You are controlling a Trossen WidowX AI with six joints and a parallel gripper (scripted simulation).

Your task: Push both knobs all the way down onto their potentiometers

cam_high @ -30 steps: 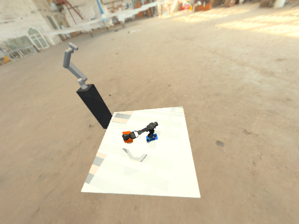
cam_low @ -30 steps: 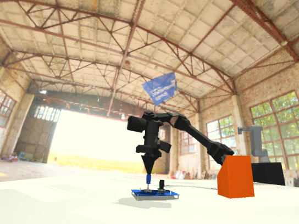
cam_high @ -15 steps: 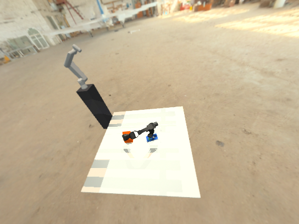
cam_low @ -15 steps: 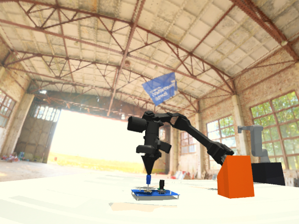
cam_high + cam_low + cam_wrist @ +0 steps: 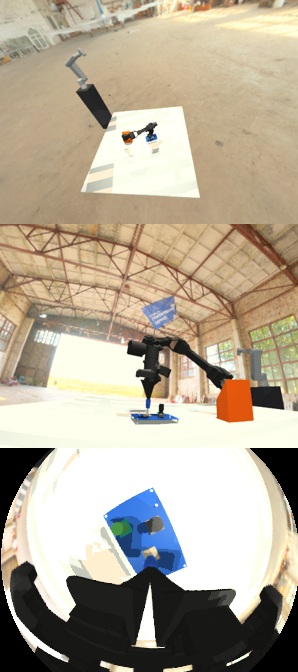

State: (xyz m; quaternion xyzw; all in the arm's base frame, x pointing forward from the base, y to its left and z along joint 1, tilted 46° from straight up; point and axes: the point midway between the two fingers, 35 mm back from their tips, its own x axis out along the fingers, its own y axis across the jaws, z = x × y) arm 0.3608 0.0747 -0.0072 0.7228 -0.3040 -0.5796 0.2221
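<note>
Now: gripper tip 2 cm above the blue knob. From my gripper tip the other things lie so: black knob 5 cm behind, 1 cm to the left, 3 cm below.
</note>
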